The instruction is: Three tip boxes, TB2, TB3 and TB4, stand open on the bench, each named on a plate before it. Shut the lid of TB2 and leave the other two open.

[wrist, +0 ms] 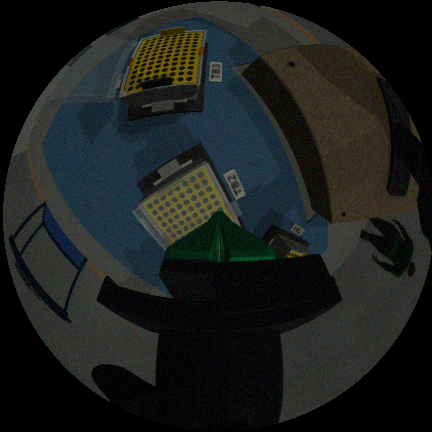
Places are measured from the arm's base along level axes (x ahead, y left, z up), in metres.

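Pixels of known places: gripper, between the fingertips: (218,216).
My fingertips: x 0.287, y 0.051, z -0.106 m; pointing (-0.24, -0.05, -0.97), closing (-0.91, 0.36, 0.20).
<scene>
For each thing: its top centre in the pictures, then the offset to it from my fingertips. "spot": a spot on its surface instead. Level surfaces: height alone.
- TB2, a spot on its surface: (168,170) spot: dy -0.049, dx +0.034, dz -0.071 m
- TB3, centre of its top: (163,47) dy -0.199, dx -0.020, dz -0.012 m
- TB4, centre of its top: (297,267) dy +0.199, dx -0.104, dz -0.021 m
- blue mat, height of its surface: dz -0.087 m
My gripper (218,216) is shut with no object between its green fingertips, which overlap the near side of TB2 in the view; contact is unclear. TB2 (168,170) stands at the centre, tilted in view, beside its name plate (234,184). Its clear lid (187,202) lies over the pale yellow rack; whether it is fully down is unclear. TB3 (165,65) stands at the upper left by its plate (215,71), its rack bright yellow and its clear lid (90,75) swung out to the left. TB4 (287,246) is at the lower right by its plate (297,229), partly hidden by the gripper; its lid cannot be made out.
The boxes stand on a blue mat (90,170). A large brown board-like block (345,125) is at the right, with a black bar (396,165) on its far side. A blue framed object (64,238) is at the left. A dark green object (397,252) is at the right.
</scene>
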